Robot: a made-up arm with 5 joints. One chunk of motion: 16 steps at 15 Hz.
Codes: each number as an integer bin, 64 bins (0 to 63) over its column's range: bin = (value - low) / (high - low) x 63, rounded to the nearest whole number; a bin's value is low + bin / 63 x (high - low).
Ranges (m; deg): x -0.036..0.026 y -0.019..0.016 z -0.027..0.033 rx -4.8..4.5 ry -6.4..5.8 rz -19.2..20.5
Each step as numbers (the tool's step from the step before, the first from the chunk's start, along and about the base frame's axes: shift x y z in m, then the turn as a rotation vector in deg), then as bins.
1 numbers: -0.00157 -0.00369 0.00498 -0.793 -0.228 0.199
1 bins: 35 28 34 27 32 31
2 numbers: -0.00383 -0.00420 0.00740 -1.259 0.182 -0.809
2 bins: 33 27 36 24 34 29
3 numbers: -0.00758 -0.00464 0.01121 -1.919 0.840 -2.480
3 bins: 29 26 40 20 37 27
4 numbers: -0.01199 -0.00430 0.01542 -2.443 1.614 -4.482
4 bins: 24 26 45 16 41 23
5 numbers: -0.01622 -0.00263 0.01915 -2.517 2.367 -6.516
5 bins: 20 29 48 15 45 20
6 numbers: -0.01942 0.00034 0.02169 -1.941 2.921 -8.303
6 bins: 17 35 51 19 48 17
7 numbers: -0.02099 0.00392 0.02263 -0.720 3.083 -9.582
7 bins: 15 41 52 28 49 15
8 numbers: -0.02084 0.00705 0.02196 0.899 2.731 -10.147
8 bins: 15 47 51 39 47 14
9 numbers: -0.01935 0.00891 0.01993 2.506 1.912 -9.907
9 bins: 17 50 49 49 43 15
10 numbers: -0.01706 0.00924 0.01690 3.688 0.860 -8.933
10 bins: 19 51 46 57 37 16
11 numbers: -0.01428 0.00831 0.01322 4.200 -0.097 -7.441
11 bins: 22 49 42 61 33 19
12 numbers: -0.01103 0.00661 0.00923 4.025 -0.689 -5.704
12 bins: 25 46 38 60 29 21
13 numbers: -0.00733 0.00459 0.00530 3.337 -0.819 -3.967
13 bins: 29 42 34 55 29 24
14 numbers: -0.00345 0.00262 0.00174 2.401 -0.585 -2.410
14 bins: 33 39 30 49 30 27
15 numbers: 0.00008 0.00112 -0.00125 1.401 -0.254 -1.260
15 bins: 37 36 27 42 32 28
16 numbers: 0.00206 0.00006 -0.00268 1.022 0.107 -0.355
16 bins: 39 34 26 39 34 30
